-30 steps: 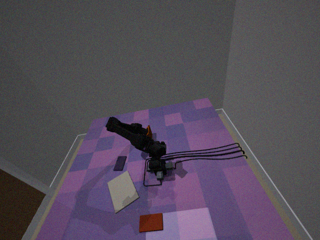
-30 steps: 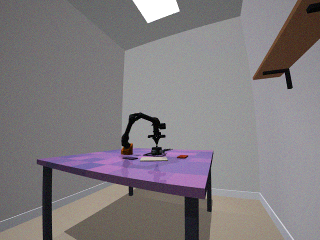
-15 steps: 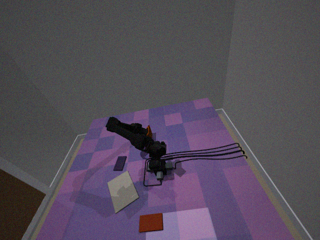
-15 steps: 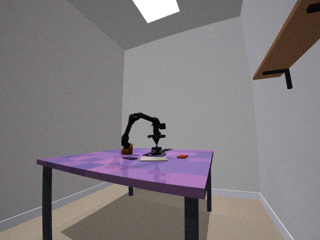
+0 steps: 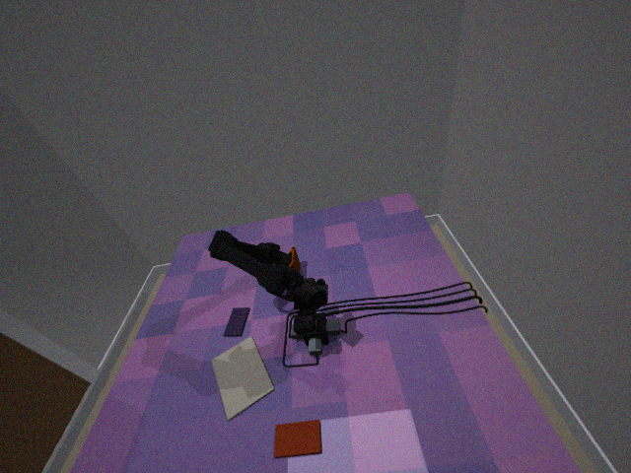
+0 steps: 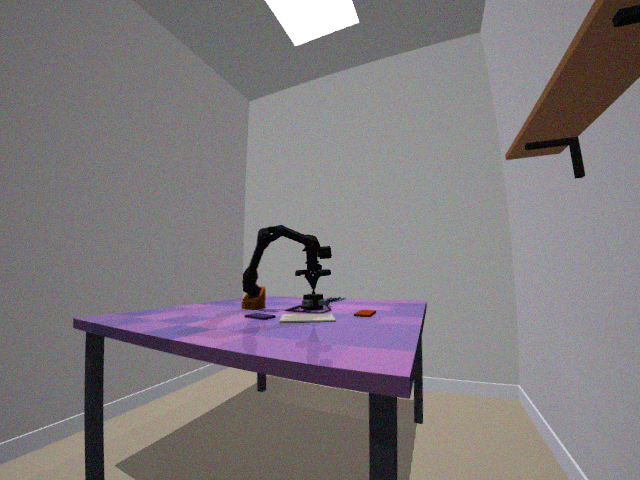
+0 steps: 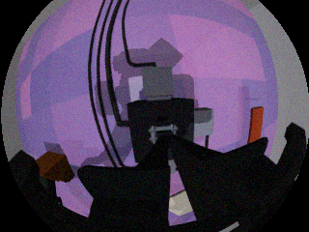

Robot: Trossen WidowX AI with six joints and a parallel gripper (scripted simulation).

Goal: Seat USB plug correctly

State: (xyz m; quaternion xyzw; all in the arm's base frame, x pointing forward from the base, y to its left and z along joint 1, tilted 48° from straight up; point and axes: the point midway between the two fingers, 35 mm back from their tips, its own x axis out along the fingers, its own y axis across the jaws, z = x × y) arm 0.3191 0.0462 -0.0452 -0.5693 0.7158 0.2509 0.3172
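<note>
The USB plug lies 20 mm below my gripper tip. From my gripper tip the other things lie so: white sheet (70 mm ahead, 280 mm to the right, 100 mm below); red card (290 mm ahead, 100 mm to the right, 100 mm below).
</note>
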